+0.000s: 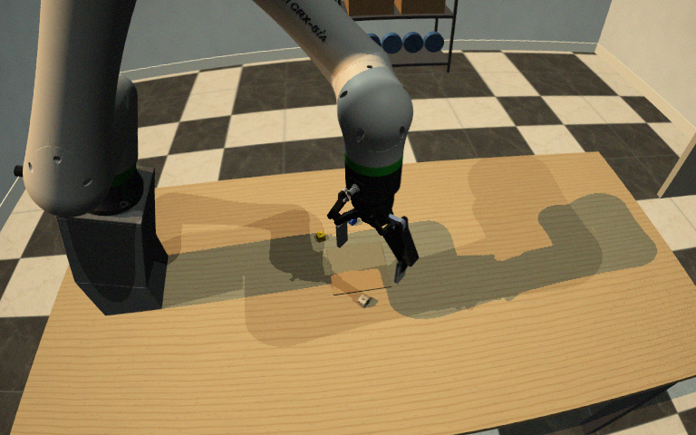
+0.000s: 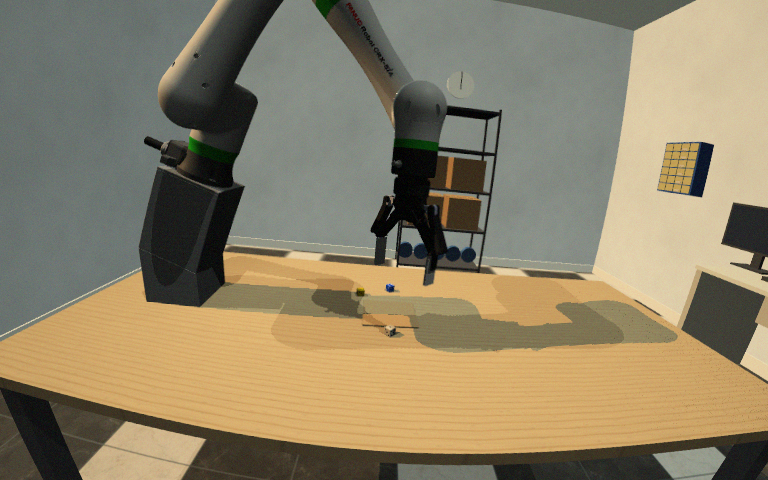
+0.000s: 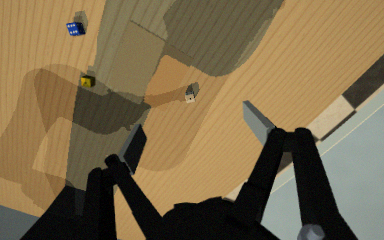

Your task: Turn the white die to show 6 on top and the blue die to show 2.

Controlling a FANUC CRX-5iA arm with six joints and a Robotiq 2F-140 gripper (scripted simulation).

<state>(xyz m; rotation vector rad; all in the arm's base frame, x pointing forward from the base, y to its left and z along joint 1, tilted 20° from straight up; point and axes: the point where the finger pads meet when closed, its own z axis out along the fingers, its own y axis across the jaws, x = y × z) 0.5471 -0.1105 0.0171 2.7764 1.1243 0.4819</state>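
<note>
The white die is 20 mm behind my hand, 10 mm to the right of it and 150 mm below it. The rest, counted from my hand: blue die 10 mm behind, 250 mm to the left, 150 mm below; tan mat 10 mm behind, 90 mm to the left, 160 mm below; yellow die 100 mm behind, 200 mm to the left, 150 mm below.
</note>
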